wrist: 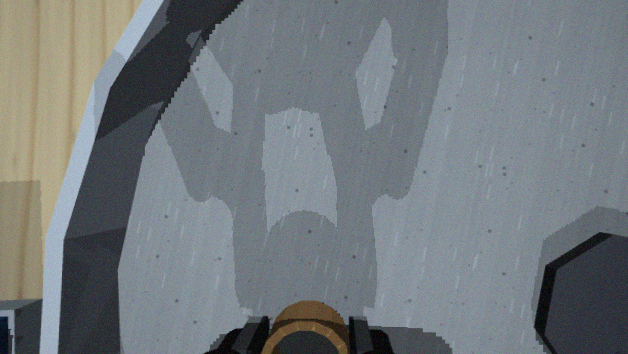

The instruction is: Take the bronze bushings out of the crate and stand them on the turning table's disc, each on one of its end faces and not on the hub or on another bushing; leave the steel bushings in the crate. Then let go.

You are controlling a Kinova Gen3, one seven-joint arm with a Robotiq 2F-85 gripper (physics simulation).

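Places are measured from the arm's base along level axes (x right, y ahead, z up), in metres.
Where they show: gripper, fingertip midpoint: (308,341).
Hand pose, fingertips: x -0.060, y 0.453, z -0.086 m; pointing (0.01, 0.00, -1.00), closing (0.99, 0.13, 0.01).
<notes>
Each offset is from my fingertips to the top centre of the thing. "pt": to the spot under its first point. Level surfaces: height alone.
A bronze bushing {pt dx -0.001, dy +0.014, dz +0.011 m} (309,312) is upright at the bottom middle of the wrist view, its open ring end facing the camera. My gripper (308,334) is shut on it, one dark finger on each side. The bushing is over the turning table's grey disc {pt dx +0.054, dy +0.083, dz -0.007 m} (465,150), between the raised rim and the hub. Its lower end is hidden, so I cannot tell whether it touches the disc. The dark hub {pt dx +0.105, dy +0.033, dz +0.001 m} (595,295) is at the lower right, apart from the bushing. A small part of the blue crate {pt dx -0.148, dy -0.030, dz -0.038 m} (4,334) shows at the bottom left corner. Steel bushings do not show.
The turning table's raised rim {pt dx -0.084, dy +0.045, dz +0.013 m} (95,200) curves down the left side, with a pale outer edge and dark inner wall. Light wooden table top {dz -0.060 m} (45,90) lies beyond it. Shadows of the arm and gripper fall across the middle of the disc.
</notes>
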